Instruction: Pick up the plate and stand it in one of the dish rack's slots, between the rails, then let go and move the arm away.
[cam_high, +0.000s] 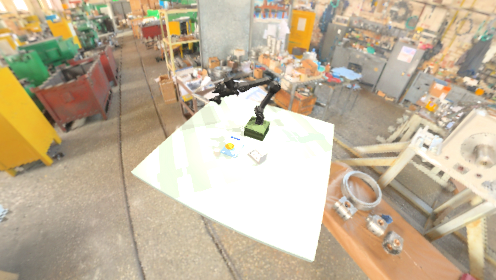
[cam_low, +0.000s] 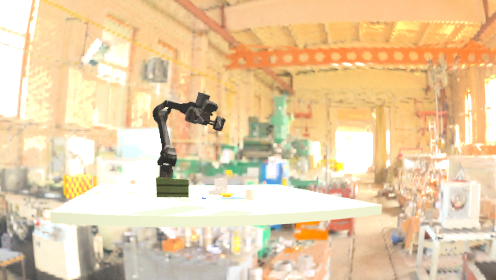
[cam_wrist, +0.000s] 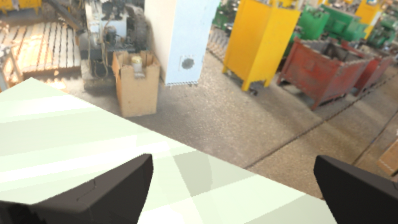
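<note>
The yellow plate lies 140 mm ahead of my gripper tip, 210 mm to the left of it and 320 mm below it. The rest, counted from my gripper tip: pale cylinder (240 mm ahead, 140 mm to the left, 320 mm below); light blue mat (140 mm ahead, 230 mm to the left, 340 mm below); blue spoon (20 mm ahead, 200 mm to the left, 340 mm below).
</note>
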